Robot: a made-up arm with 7 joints.
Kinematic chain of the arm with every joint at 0, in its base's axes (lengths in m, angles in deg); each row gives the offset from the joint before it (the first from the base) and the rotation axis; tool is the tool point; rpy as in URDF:
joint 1: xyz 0 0 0.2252 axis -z
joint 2: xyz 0 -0.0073 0.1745 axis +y
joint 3: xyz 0 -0.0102 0.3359 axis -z
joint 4: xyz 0 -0.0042 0.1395 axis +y
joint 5: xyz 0 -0.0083 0.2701 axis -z
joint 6: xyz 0 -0.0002 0.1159 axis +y
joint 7: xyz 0 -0.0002 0.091 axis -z
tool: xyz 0 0 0 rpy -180 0 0
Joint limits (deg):
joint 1: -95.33..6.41
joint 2: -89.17..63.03
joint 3: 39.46..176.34
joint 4: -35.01..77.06
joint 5: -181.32..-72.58
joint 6: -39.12..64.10
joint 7: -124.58..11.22
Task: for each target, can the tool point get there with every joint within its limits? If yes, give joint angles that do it. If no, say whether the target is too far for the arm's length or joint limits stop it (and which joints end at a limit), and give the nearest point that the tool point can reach.
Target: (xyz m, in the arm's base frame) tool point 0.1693 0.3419 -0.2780
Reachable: no: joint limits stop it (at a limit: joint 2, joint 3, joint 4, joint 5, joint 6) | nearest point 0.3079 0.6218 0.3211 | short by 0.676 m
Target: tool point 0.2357 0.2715 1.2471
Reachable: yes | joints -75.99 17.99 82.80 25.58 -144.02 43.43 -22.12
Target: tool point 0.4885 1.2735 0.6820
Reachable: no: too far | nearest point 0.3220 0.8394 0.6496 | short by 0.466 m
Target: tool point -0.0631 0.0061 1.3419
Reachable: yes | joints -17.54 -10.28 166.04 -15.01 -159.18 -3.95 -103.95
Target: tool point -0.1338 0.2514 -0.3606
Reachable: no: joint limits stop it (at a limit: joint 1, joint 2, joint 3, joint 4, joint 6) | nearest point -0.5333 0.0551 -0.0504 | short by 0.543 m
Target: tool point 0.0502 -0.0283 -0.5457
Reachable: no: joint limits stop it (at a limit: joint 1, joint 2, joint 3, joint 4, joint 6) | nearest point 0.0816 -0.5230 -0.0505 | short by 0.701 m
